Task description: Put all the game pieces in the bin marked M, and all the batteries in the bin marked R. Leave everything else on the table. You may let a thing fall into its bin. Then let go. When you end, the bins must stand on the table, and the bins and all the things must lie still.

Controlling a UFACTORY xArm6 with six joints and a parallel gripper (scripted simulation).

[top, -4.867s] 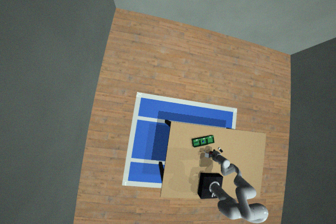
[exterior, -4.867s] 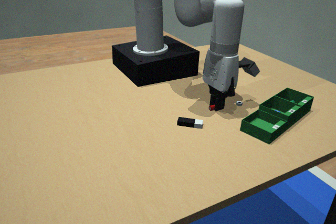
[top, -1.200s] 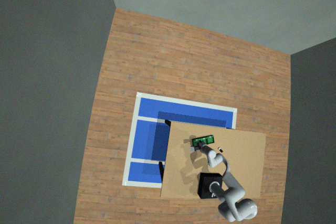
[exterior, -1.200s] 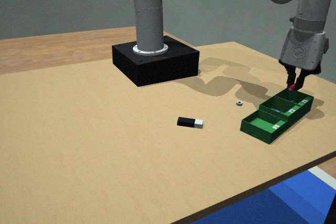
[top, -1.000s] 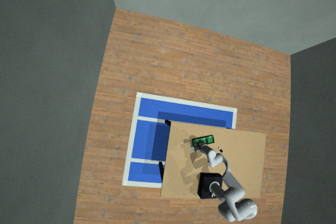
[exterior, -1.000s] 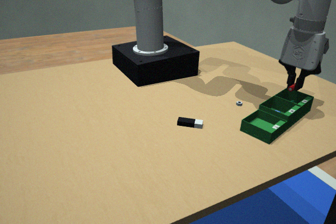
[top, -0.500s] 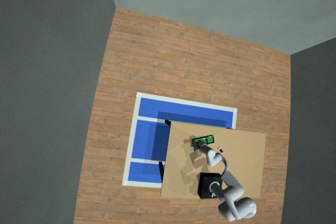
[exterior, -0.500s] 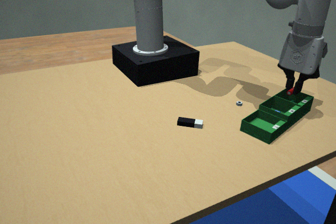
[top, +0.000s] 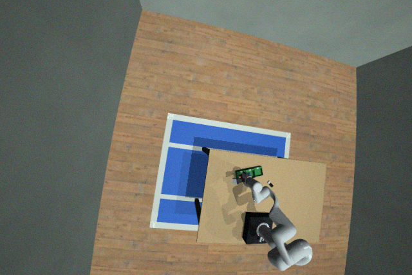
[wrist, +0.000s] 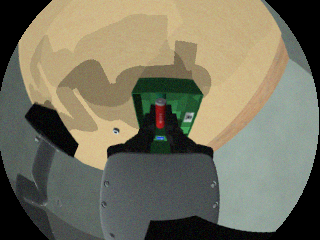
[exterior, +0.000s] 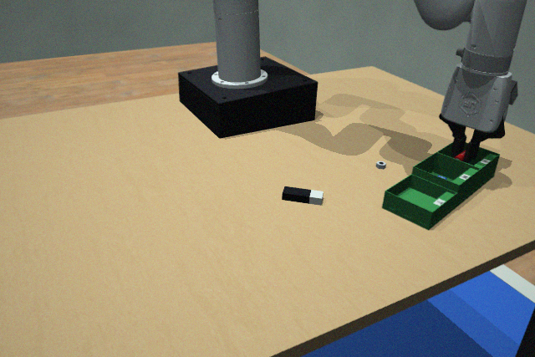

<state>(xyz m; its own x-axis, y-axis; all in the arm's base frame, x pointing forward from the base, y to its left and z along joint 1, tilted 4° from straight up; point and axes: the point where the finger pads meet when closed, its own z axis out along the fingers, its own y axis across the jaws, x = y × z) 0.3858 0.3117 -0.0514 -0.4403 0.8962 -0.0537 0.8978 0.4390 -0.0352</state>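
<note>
Right now my hand is 20 mm above the red battery. Also, from my hand: three joined green bins (70 mm to the right, 40 mm ahead, 30 mm below); then green battery (40 mm below); then blue die (70 mm to the right, 40 mm below, 40 mm ahead).
</note>
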